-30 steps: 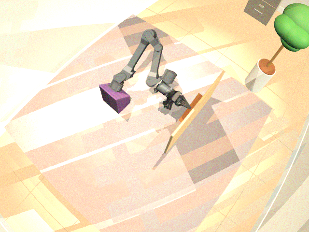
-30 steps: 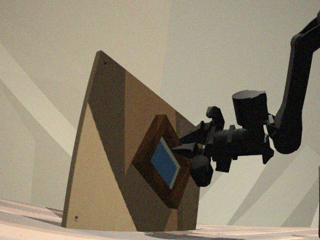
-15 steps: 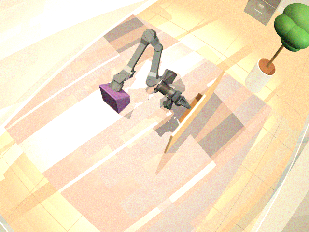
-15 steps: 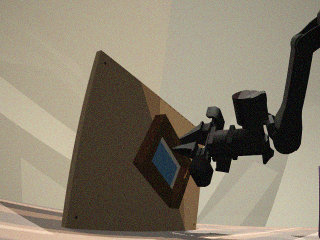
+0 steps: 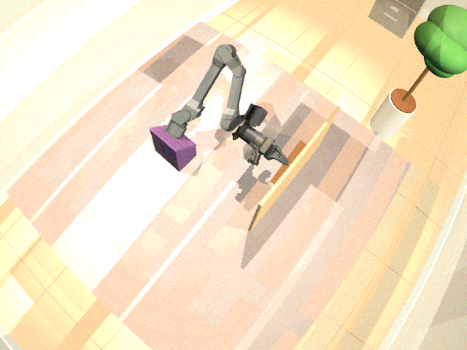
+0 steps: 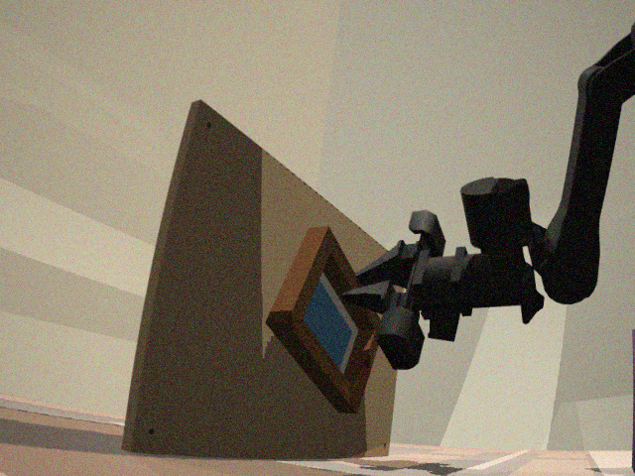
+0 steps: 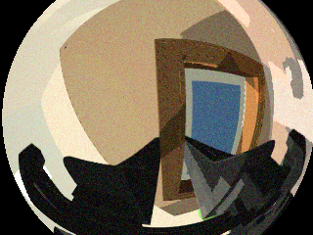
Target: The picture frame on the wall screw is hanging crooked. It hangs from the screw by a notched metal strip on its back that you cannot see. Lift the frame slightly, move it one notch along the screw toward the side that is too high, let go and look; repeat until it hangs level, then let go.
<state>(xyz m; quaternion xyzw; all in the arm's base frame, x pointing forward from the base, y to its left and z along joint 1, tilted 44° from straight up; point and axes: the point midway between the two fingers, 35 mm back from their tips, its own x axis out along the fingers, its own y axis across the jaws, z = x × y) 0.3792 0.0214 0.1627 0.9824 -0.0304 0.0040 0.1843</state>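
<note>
My gripper tip is now 10 mm short of the picture frame, 20 mm to the right of it and 50 mm above it. The rest, counted from my gripper tip: wall panel (20 mm ahead, 20 mm to the left, 50 mm below).
</note>
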